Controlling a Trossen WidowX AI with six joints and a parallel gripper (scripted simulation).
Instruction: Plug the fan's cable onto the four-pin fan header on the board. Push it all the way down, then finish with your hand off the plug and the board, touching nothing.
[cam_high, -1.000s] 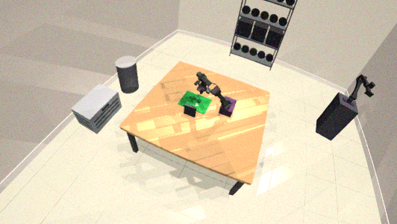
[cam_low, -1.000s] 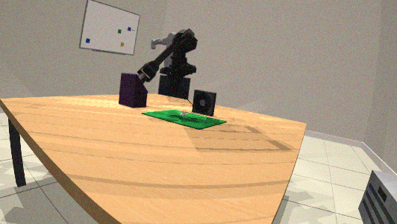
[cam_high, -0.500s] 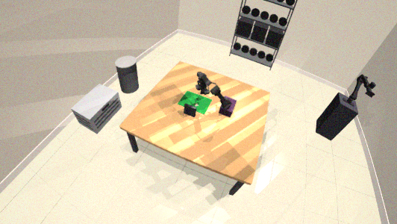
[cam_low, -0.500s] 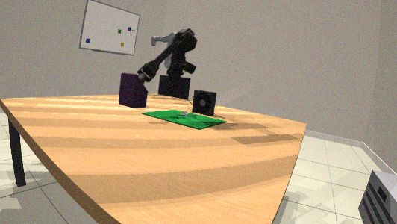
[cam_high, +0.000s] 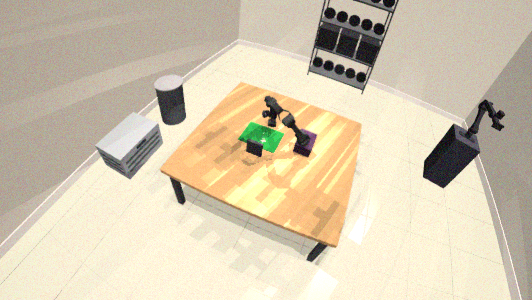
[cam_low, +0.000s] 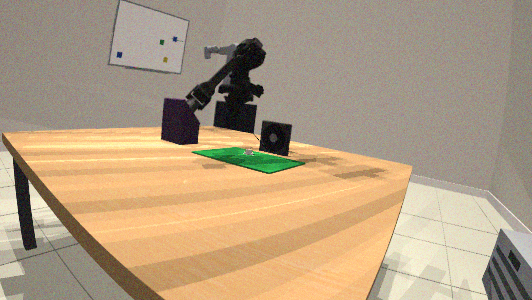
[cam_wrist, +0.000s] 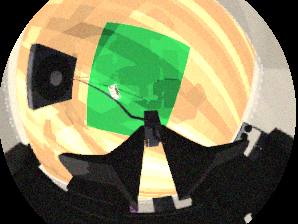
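The green board is 140 mm below my gripper tip, 50 mm to the left of it and 40 mm ahead of it. Also, from my gripper tip: black square fan (230 mm to the left, 60 mm below, 10 mm behind); then dark fan plug (10 mm below).
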